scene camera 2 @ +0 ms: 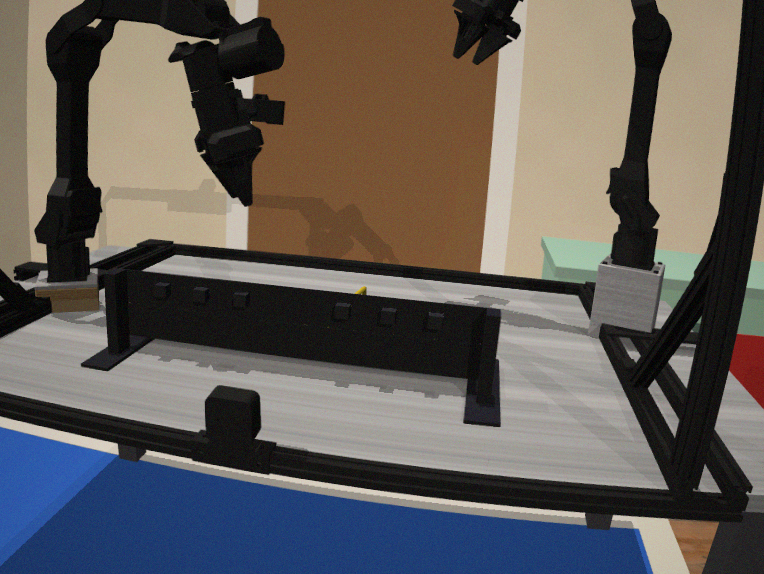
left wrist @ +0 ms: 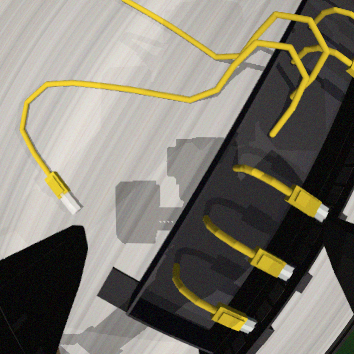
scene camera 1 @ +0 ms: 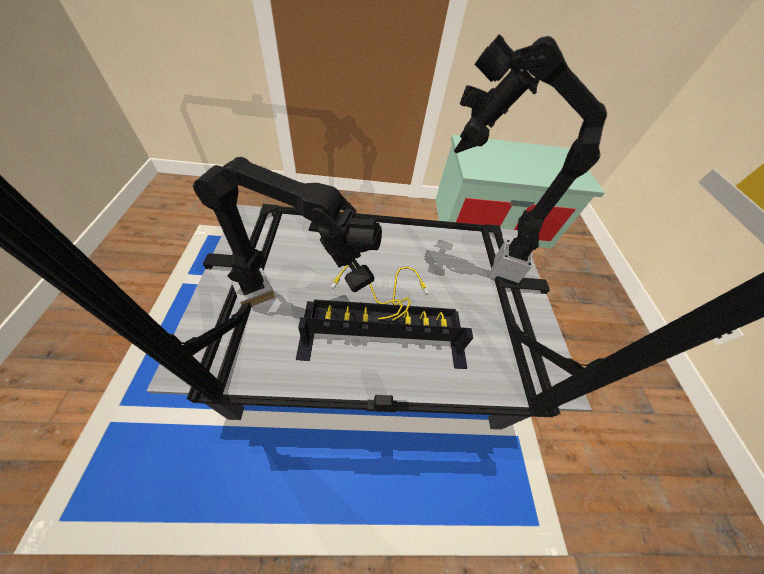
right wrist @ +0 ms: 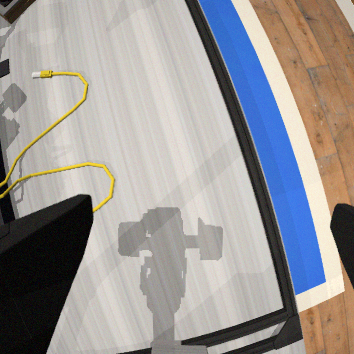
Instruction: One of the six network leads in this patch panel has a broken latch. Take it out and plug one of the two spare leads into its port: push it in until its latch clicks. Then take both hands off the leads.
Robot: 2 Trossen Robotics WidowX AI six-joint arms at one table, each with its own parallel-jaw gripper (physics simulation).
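Places are measured from the left arm's base along level axes (x right, y ahead, z up), in centimetres.
Pixels of known places: left gripper, between the fingertips: (scene camera 2: 241, 201) (left wrist: 209, 236); right gripper, between the fingertips: (scene camera 2: 465, 60) (scene camera 1: 458, 144) (right wrist: 219, 212); left arm's base, origin of its link: (scene camera 2: 67, 276) (scene camera 1: 251, 284); right arm's base, origin of its link: (scene camera 2: 633, 263) (scene camera 1: 518, 252).
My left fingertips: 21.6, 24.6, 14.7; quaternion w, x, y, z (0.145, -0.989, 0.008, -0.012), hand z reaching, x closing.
For each thing: its top centre in the pictures, then the offset to it from my left fingertips, as dx, dy, dz. "*": a spot on its surface instead. Level surfaces: height alone.
- black patch panel, centre of its top: (scene camera 2: 298, 282) (scene camera 1: 387, 316) +11.9, +4.7, -8.2
- left-group lead, centre of its top: (left wrist: 280, 270) (scene camera 1: 346, 319) +6.4, -5.5, -9.6
- left spare lead, a spot on its surface: (left wrist: 56, 185) (right wrist: 43, 73) (scene camera 1: 336, 279) * -13.0, +0.9, -17.8
- table, height of its surface: dz -19.1
- small black block, a spot on its surface: (scene camera 2: 232, 414) (scene camera 1: 385, 406) * +31.1, -7.3, -15.2
The black patch panel (scene camera 1: 382, 331) (scene camera 2: 296, 336) stands on two feet. Six yellow leads sit in it, in two groups of three; one left-group lead (scene camera 1: 347, 314) (left wrist: 270, 263) shows its clear plug end. I cannot tell which latch is broken. The left spare lead (scene camera 1: 334, 282) (left wrist: 56, 185) (right wrist: 46, 74) and the right spare lead (scene camera 1: 424, 287) lie behind the panel, plugs free. The right one's plug is hidden in the right wrist view. My left gripper (scene camera 1: 360, 280) (scene camera 2: 245, 202) (left wrist: 209, 236) is open and empty above the panel's left part. My right gripper (scene camera 1: 458, 149) (scene camera 2: 466, 59) (right wrist: 219, 212) is open and empty, high up at the right.
The spare leads' cables cross and bunch at the panel's middle. Black frame rails edge the table (scene camera 1: 370, 379), with upright posts at the front corners. A small black block (scene camera 1: 383, 401) (scene camera 2: 232, 414) sits on the front rail. A green cabinet (scene camera 1: 518, 163) stands behind at the right.
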